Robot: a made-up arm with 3 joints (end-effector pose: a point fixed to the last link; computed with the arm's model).
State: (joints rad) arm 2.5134 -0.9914 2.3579
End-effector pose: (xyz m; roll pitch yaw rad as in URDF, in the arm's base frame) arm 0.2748 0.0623 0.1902 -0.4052 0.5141 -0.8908
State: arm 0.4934 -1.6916 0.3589
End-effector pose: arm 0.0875 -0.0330 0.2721 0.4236 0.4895 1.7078
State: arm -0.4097 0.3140 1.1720
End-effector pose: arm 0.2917 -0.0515 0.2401 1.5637 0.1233 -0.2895
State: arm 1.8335 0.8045 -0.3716
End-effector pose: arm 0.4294 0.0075 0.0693 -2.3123 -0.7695 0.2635
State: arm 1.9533 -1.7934 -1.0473
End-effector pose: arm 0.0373 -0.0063 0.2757 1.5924 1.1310 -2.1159
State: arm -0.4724 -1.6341 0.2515
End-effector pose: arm 0.0761 -0.1110 0.1883 0.2192 -0.4714 1.6419
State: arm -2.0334 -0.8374 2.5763
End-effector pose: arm 0.2746 0.0583 0.0872 -1.4958 -0.7273 -0.4599
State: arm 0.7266 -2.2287 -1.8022
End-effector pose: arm 0.1230 -0.2080 0.1685 -1.3044 0.5535 2.3728
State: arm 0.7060 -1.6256 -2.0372
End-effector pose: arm 0.1217 -0.1424 0.0954 -1.9905 0.7047 1.6428
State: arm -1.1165 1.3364 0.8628
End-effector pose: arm 0.3708 -0.1276 0.1398 1.3067 1.0634 -1.0725
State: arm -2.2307 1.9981 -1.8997
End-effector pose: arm 0.3942 0.1919 0.1044 1.7324 0.8024 2.2097
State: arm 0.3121 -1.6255 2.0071
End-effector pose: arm 0.2593 -0.0517 0.2070 2.0247 0.3116 1.6283
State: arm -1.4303 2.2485 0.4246
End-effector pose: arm 0.3808 -0.1247 -0.0271 -0.9243 0.8809 -2.9693
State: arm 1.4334 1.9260 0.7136
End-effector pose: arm 0.3781 0.0909 0.2927 1.9060 -1.1910 -2.7879
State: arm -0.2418 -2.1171 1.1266
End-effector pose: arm 0.1851 -0.1339 0.2245 0.9992 -0.2061 2.1303
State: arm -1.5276 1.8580 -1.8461
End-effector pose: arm 0.4089 0.1178 0.0081 3.0177 1.2805 -2.9964
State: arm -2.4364 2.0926 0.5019
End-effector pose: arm 0.3890 0.0583 -0.0390 -2.2384 0.5967 2.2175
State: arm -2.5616 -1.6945 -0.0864
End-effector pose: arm 0.0480 0.0467 0.0455 3.1359 -0.5750 -1.7184
